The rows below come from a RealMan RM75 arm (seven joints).
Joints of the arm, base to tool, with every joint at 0 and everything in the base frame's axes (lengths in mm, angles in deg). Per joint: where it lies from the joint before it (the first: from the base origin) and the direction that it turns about. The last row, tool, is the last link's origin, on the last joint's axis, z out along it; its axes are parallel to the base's.
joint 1: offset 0 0 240.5 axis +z
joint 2: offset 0 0 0 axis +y
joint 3: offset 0 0 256 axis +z
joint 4: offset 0 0 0 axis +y
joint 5: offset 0 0 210 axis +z
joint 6: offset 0 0 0 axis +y
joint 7: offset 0 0 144 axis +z
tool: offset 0 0 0
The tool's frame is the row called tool.
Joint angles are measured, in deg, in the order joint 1, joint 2, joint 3, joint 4, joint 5, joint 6, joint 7. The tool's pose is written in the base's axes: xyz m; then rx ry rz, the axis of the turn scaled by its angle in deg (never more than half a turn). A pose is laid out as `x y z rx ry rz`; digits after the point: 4 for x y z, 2 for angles.
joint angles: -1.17 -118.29 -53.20 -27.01 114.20 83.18 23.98
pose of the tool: -0.3813 0.2103 0.0459 -59.54 -21.13 -19.05
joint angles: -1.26 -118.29 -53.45 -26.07 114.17 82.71 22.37
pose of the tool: -0.3853 0.2089 0.0462 -59.58 -22.23 -19.37
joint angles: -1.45 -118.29 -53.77 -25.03 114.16 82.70 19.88
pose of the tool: -0.3886 0.2076 0.0476 -59.18 -23.38 -20.62
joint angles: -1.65 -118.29 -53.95 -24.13 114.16 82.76 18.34
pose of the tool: -0.3910 0.2066 0.0486 -59.00 -23.97 -21.24
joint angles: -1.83 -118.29 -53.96 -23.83 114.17 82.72 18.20
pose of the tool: -0.3914 0.2071 0.0487 -59.12 -23.95 -21.20
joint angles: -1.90 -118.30 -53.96 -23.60 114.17 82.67 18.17
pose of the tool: -0.3919 0.2070 0.0487 -59.22 -23.96 -21.04
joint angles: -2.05 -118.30 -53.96 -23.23 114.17 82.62 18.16
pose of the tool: -0.3926 0.2072 0.0488 -59.38 -23.89 -20.79
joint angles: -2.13 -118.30 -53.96 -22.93 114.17 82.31 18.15
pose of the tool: -0.3938 0.2071 0.0484 -59.63 -24.07 -20.44
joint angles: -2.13 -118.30 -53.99 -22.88 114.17 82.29 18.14
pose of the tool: -0.3941 0.2070 0.0484 -59.62 -24.09 -20.38
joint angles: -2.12 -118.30 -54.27 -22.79 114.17 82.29 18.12
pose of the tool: -0.3948 0.2066 0.0493 -59.37 -24.12 -20.23
